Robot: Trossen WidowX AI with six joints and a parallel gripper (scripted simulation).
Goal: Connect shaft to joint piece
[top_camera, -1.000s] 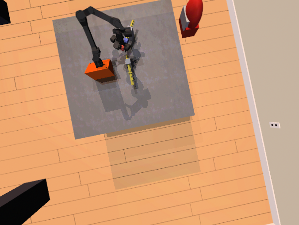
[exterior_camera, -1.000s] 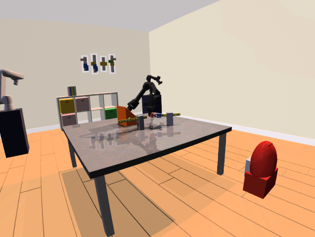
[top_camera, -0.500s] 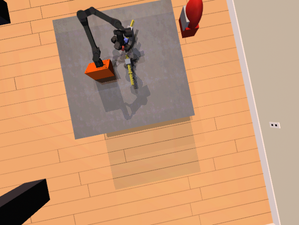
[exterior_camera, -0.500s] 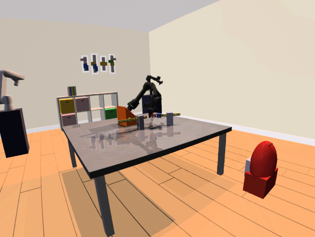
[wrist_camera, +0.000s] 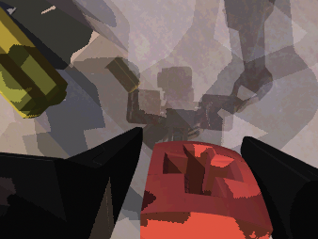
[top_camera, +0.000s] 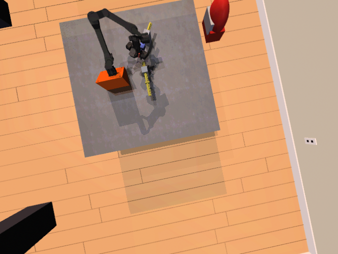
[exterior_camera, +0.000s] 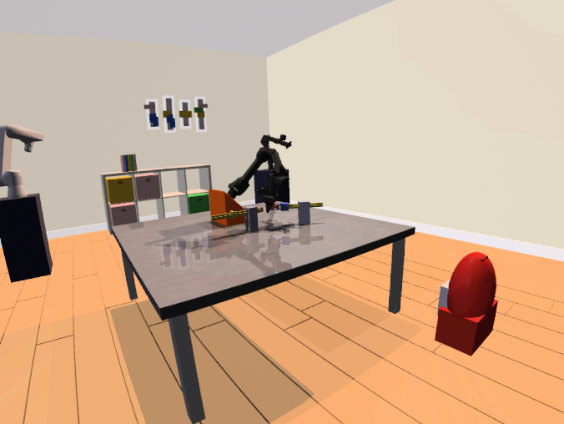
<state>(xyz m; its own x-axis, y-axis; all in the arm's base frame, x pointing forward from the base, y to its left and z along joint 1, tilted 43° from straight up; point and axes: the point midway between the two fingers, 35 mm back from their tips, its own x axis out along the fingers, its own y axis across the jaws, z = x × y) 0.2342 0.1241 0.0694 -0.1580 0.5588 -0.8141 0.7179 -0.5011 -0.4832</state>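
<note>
My gripper tip is now 20 mm short of the red square joint piece, 20 mm to the right of it and 30 mm below it.
</note>
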